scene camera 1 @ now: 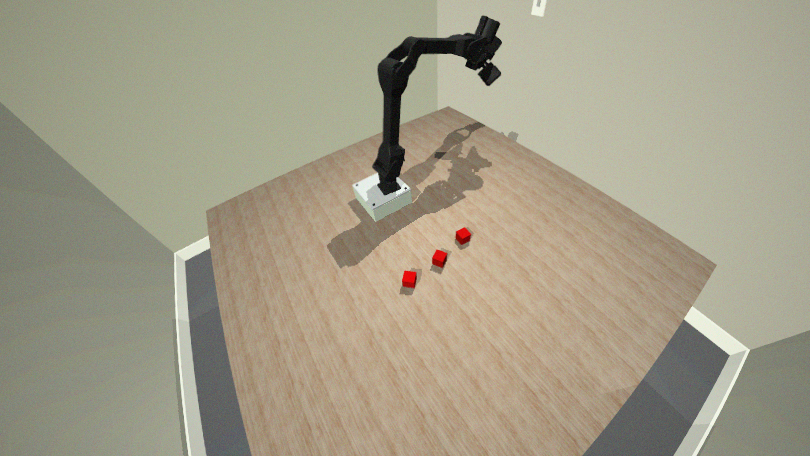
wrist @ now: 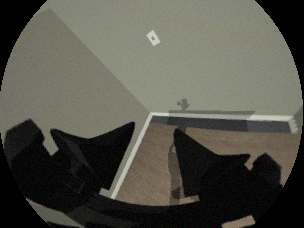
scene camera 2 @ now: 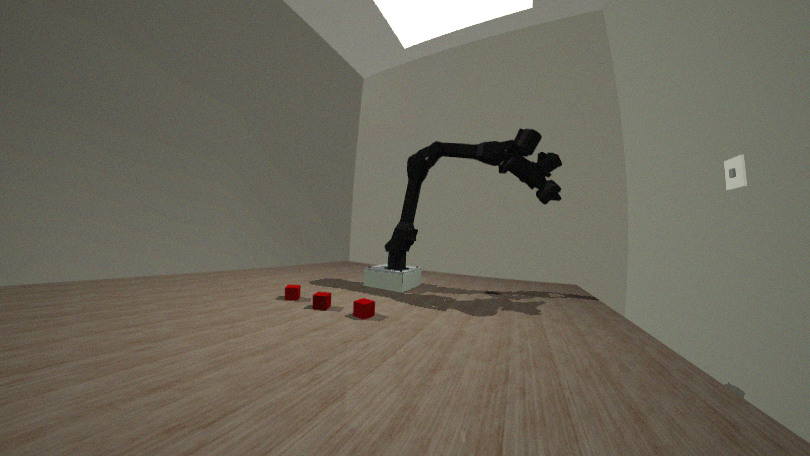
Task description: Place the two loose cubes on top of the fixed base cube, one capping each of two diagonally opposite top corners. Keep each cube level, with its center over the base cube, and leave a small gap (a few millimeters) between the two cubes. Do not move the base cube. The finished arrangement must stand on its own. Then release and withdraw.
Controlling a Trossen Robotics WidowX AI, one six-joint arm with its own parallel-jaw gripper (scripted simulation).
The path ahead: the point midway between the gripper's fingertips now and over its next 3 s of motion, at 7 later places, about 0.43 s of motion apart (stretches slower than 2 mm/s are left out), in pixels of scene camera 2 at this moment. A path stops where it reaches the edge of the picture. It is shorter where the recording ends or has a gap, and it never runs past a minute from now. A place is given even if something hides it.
The gripper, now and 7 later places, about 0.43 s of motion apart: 556,195; 562,203; 523,219; 427,239; 347,252; 323,255; 322,281; 321,288
